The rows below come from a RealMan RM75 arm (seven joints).
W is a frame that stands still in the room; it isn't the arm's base.
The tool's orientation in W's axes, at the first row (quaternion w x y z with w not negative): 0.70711 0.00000 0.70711 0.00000
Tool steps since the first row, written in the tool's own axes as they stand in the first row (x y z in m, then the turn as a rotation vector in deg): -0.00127 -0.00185 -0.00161 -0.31 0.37 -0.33; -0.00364 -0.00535 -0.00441 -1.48 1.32 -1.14; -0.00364 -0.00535 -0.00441 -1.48 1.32 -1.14; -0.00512 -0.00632 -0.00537 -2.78 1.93 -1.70; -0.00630 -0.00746 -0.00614 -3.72 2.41 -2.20; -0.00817 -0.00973 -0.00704 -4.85 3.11 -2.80; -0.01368 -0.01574 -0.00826 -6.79 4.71 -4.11; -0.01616 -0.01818 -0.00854 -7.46 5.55 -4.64; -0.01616 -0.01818 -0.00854 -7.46 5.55 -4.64; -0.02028 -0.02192 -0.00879 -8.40 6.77 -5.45; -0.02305 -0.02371 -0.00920 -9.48 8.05 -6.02
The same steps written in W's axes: -0.00161 -0.00185 0.00127 -0.33 0.37 0.31; -0.00441 -0.00535 0.00364 -1.14 1.32 1.48; -0.00441 -0.00535 0.00364 -1.14 1.32 1.48; -0.00537 -0.00632 0.00512 -1.70 1.93 2.78; -0.00614 -0.00746 0.00630 -2.20 2.41 3.72; -0.00704 -0.00973 0.00817 -2.80 3.11 4.85; -0.00826 -0.01574 0.01368 -4.11 4.71 6.79; -0.00854 -0.01818 0.01616 -4.64 5.55 7.46; -0.00854 -0.01818 0.01616 -4.64 5.55 7.46; -0.00879 -0.02192 0.02028 -5.45 6.77 8.40; -0.00920 -0.02371 0.02305 -6.02 8.05 9.48
